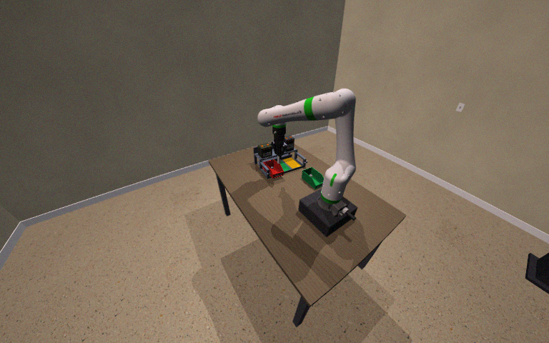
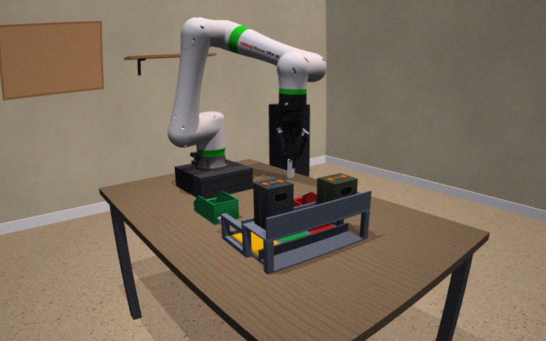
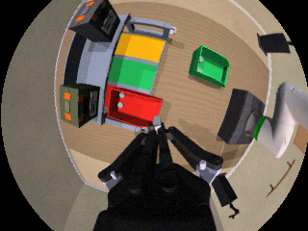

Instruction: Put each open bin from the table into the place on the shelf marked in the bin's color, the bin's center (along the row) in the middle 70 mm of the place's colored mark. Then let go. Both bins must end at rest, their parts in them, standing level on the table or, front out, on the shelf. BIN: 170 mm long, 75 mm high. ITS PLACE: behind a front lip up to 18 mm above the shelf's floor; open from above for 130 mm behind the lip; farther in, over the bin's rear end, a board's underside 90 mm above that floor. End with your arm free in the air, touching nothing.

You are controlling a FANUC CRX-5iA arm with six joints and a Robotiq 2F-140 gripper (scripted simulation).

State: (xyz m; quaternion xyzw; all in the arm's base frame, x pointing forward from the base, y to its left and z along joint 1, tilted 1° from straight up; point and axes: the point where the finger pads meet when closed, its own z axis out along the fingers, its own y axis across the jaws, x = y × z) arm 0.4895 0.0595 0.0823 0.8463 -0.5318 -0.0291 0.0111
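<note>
Now: hand 80 mm short of the red bin, 10 mm to the right of it and 130 mm above it. From my hand the other things lie so: green bin: 180 mm behind, 210 mm to the right, 150 mm below; then olive box: 230 mm ahead, 30 mm below; then black box: 210 mm ahead, 230 mm to the right, 20 mm below.
</note>
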